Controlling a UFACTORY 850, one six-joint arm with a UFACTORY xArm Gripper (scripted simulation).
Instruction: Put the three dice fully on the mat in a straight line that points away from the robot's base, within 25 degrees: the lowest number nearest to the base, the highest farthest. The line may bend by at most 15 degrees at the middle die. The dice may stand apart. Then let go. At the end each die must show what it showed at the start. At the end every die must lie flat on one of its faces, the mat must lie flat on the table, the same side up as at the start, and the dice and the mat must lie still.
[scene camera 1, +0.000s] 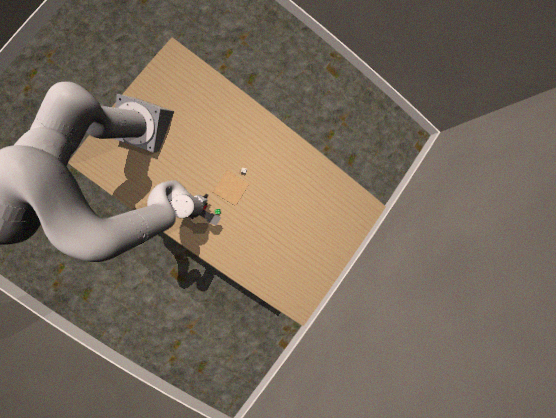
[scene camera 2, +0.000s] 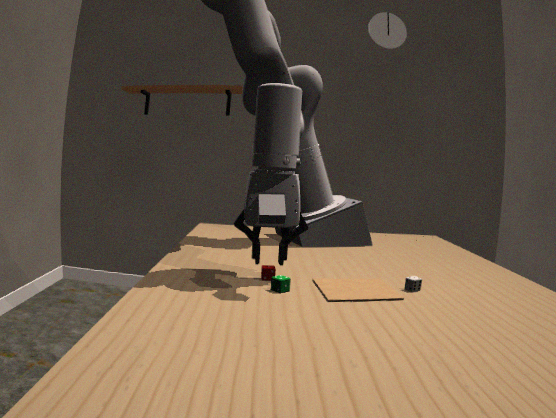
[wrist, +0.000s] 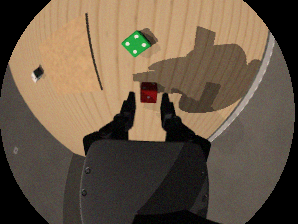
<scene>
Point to a tan mat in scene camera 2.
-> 334, 290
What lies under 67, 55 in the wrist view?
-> A tan mat.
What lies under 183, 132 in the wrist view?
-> My gripper.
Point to my gripper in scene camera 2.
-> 268, 263
</scene>
